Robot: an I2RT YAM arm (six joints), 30 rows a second.
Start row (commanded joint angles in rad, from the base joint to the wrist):
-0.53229, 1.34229, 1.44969, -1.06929, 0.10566, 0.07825
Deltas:
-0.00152, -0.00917, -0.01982, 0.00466, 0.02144, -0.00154
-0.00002, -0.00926, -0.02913, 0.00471, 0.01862, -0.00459
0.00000, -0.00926, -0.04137, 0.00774, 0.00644, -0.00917
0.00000, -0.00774, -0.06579, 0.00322, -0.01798, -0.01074
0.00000, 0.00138, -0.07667, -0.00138, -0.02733, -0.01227
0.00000, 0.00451, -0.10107, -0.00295, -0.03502, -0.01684
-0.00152, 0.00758, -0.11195, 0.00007, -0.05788, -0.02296
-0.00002, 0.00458, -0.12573, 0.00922, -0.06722, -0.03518
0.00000, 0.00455, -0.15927, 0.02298, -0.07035, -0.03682
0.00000, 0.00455, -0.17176, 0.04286, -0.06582, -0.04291
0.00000, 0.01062, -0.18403, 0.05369, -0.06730, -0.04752
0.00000, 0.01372, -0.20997, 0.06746, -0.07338, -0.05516
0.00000, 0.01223, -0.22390, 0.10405, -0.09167, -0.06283
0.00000, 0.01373, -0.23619, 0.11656, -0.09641, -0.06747
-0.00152, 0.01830, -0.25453, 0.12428, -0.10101, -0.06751
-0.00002, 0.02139, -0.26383, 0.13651, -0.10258, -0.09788
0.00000, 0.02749, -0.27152, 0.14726, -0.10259, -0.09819
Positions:
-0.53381, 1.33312, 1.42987, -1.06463, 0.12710, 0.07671
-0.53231, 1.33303, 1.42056, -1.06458, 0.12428, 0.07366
-0.53229, 1.33303, 1.40832, -1.06155, 0.11210, 0.06908
-0.53229, 1.33455, 1.38390, -1.06607, 0.08768, 0.06751
-0.53229, 1.34367, 1.37302, -1.07067, 0.07833, 0.06598
-0.53229, 1.34680, 1.34862, -1.07224, 0.07064, 0.06141
-0.53381, 1.34987, 1.33774, -1.06922, 0.04778, 0.05529
-0.53231, 1.34687, 1.32396, -1.06007, 0.03844, 0.04307
-0.53229, 1.34684, 1.29042, -1.04631, 0.03531, 0.04143
-0.53229, 1.34684, 1.27793, -1.02643, 0.03984, 0.03534
-0.53229, 1.35291, 1.26566, -1.01560, 0.03836, 0.03073
-0.53229, 1.35601, 1.23972, -1.00183, 0.03228, 0.02309
-0.53229, 1.35452, 1.22579, -0.96524, 0.01399, 0.01542
-0.53229, 1.35602, 1.21350, -0.95273, 0.00925, 0.01078
-0.53381, 1.36059, 1.19516, -0.94501, 0.00465, 0.01074
-0.53231, 1.36368, 1.18586, -0.93278, 0.00308, -0.01963
-0.53229, 1.36978, 1.17817, -0.92203, 0.00307, -0.01994

